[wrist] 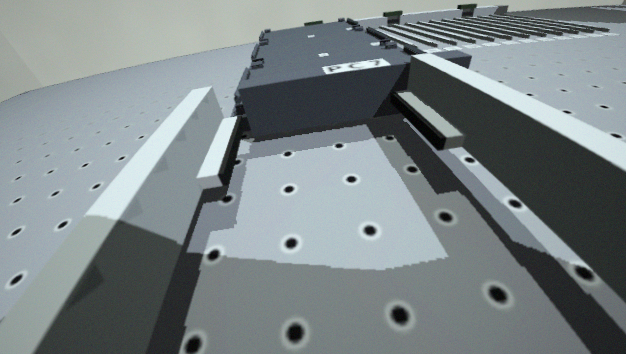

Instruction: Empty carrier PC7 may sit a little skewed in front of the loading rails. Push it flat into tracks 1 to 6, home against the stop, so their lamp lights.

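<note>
Carrier PC7 [320,52], a dark grey flat box with a white label, lies at the top centre, its near face turned a little in view. Its far end reaches close to the back bar; whether it touches is too small to tell. My gripper [315,91] is open and empty: its pale fingers stand apart at the near face. The right finger's tip overlaps the near right corner; contact cannot be made out. Thin loading rails [457,31] run beside the carrier on the right; those under it are hidden. Small dark green blocks [392,14] [467,7], possibly lamps, look unlit.
A pale bar [425,19] stands behind the rails, at their far end. The grey table [320,210] has rows of black holes. The gripper's shadow falls across it between the fingers. White marks [452,49] line the rails' near ends.
</note>
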